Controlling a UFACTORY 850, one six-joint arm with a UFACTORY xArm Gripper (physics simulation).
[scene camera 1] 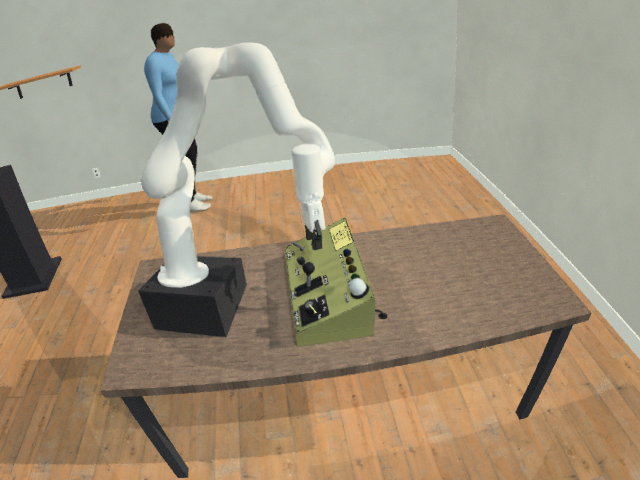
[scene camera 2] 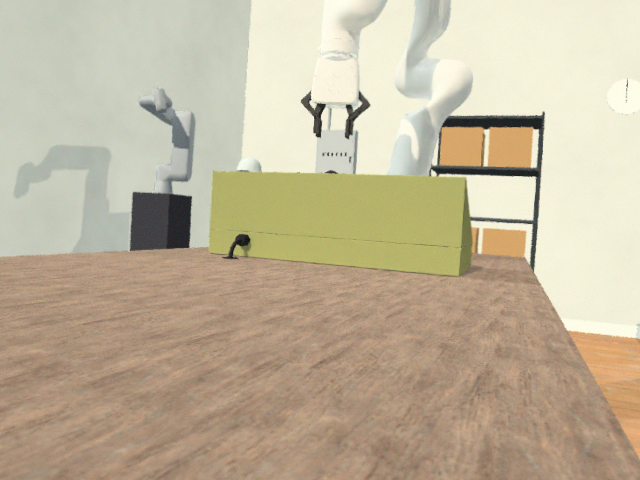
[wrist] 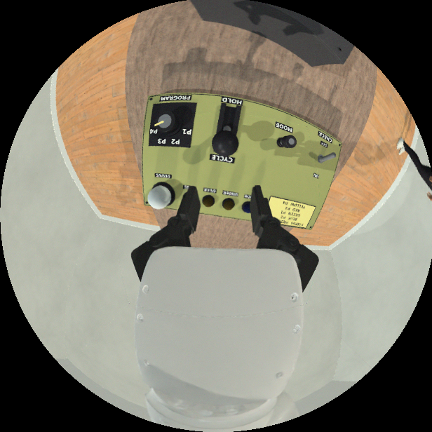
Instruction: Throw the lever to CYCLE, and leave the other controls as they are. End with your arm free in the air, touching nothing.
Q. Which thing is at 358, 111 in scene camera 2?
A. My gripper.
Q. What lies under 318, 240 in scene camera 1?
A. My gripper.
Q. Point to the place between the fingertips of my gripper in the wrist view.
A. At 224, 195
